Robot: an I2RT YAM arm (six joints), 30 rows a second.
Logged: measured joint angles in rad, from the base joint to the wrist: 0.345 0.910 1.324 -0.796 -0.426 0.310; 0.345 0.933 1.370 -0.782 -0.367 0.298; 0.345 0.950 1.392 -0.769 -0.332 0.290; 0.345 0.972 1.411 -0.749 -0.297 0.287; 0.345 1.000 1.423 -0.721 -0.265 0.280; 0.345 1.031 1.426 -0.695 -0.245 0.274; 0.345 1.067 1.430 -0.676 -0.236 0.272; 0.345 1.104 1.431 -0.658 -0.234 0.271; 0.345 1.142 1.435 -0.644 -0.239 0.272; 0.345 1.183 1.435 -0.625 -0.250 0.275; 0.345 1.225 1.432 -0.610 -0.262 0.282; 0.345 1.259 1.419 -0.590 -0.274 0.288; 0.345 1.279 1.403 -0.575 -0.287 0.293; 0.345 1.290 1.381 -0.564 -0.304 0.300; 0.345 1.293 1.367 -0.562 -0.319 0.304
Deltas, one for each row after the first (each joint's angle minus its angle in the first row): 0.000 0.023 0.046 0.014 0.059 -0.012; 0.000 0.040 0.068 0.027 0.094 -0.020; 0.000 0.062 0.087 0.047 0.129 -0.023; 0.000 0.090 0.099 0.075 0.161 -0.030; 0.000 0.121 0.102 0.101 0.181 -0.036; 0.000 0.157 0.106 0.120 0.190 -0.038; 0.000 0.194 0.107 0.138 0.192 -0.039; 0.000 0.232 0.111 0.152 0.187 -0.038; 0.000 0.273 0.111 0.171 0.176 -0.035; 0.000 0.315 0.108 0.186 0.164 -0.028; 0.000 0.349 0.095 0.206 0.152 -0.022; 0.000 0.369 0.079 0.221 0.139 -0.017; 0.000 0.380 0.057 0.232 0.122 -0.010; 0.000 0.383 0.043 0.234 0.107 -0.006
